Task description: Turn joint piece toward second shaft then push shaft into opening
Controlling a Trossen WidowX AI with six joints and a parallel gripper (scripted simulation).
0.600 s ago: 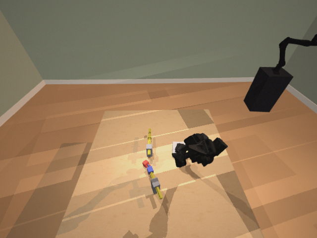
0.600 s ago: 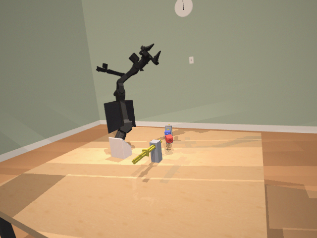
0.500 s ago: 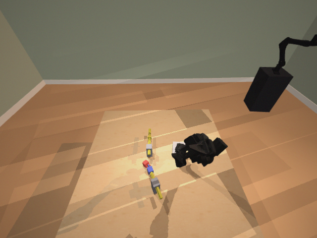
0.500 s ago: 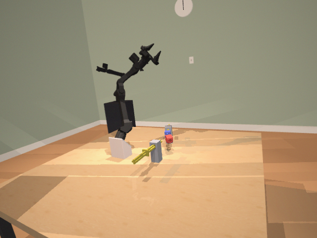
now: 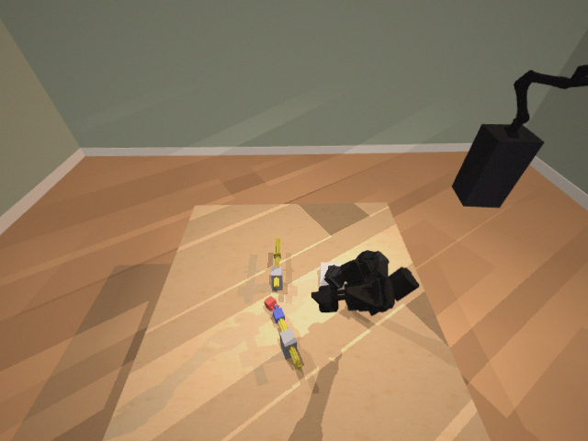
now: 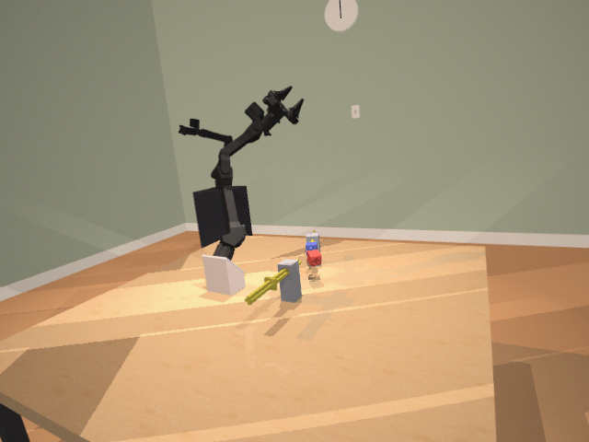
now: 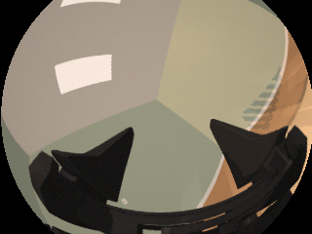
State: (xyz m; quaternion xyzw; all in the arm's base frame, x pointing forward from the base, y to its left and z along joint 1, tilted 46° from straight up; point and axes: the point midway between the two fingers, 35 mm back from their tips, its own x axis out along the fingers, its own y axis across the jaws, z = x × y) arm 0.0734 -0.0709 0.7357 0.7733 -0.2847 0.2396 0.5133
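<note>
Now: the red square joint piece 200 mm ahead of my gripper tip, 310 mm to the right of it and 600 mm below it.
</note>
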